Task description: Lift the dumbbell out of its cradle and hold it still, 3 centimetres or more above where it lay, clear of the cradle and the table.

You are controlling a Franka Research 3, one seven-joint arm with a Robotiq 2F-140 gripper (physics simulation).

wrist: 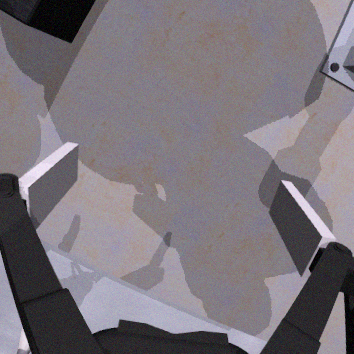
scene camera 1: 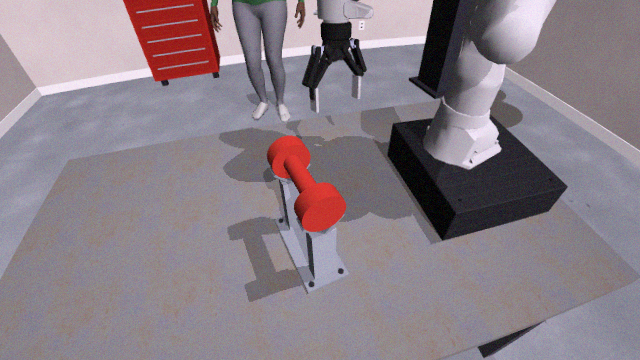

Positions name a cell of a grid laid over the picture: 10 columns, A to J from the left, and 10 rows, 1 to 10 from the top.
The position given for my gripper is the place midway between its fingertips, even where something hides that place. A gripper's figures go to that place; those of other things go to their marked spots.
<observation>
My gripper (scene camera 1: F3) is 82 cm from the lens. A red dumbbell (scene camera 1: E6): 46 cm from the lens. A grey cradle (scene camera 1: E8) is 57 cm from the lens. The marked spots on the grey cradle and the red dumbbell are 14 cm apart.
</observation>
